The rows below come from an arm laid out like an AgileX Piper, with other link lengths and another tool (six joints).
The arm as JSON. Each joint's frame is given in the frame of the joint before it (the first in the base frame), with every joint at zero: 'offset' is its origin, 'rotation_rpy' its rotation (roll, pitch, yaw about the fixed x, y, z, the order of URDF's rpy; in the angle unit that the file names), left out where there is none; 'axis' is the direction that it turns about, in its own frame. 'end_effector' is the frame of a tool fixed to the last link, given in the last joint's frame.
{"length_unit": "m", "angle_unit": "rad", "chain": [
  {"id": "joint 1", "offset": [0.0, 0.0, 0.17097], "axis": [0.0, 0.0, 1.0]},
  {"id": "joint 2", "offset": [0.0, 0.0, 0.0], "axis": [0.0, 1.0, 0.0]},
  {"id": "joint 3", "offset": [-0.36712, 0.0, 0.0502], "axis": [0.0, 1.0, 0.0]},
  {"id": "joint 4", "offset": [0.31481, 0.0, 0.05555], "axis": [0.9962, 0.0, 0.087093]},
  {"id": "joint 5", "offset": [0.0, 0.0, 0.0], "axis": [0.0, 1.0, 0.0]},
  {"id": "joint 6", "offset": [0.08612, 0.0, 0.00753], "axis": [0.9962, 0.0, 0.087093]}
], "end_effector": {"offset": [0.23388, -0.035, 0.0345], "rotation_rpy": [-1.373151, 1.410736, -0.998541]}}
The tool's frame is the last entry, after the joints.
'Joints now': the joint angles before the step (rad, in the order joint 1, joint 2, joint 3, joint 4, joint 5, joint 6). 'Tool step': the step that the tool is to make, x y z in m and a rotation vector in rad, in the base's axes. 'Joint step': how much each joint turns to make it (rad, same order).
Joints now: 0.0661, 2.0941, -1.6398, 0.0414, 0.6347, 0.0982
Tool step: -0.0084, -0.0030, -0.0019, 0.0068, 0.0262, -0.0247
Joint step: -0.0006, -0.0049, -0.0010, -0.0106, 0.0309, 0.0340
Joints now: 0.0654, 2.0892, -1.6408, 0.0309, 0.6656, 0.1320
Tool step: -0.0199, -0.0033, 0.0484, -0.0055, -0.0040, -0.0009
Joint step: -0.0005, -0.0909, -0.0001, -0.0105, 0.0873, 0.0067
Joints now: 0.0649, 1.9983, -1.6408, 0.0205, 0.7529, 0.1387
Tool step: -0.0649, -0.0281, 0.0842, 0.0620, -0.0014, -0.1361
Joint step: -0.0378, -0.2057, 0.0431, -0.0011, 0.1566, 0.1192
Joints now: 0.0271, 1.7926, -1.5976, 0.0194, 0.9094, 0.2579
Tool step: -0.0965, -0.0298, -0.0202, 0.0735, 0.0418, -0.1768
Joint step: -0.0506, -0.2152, 0.3112, -0.0003, -0.0564, 0.1454
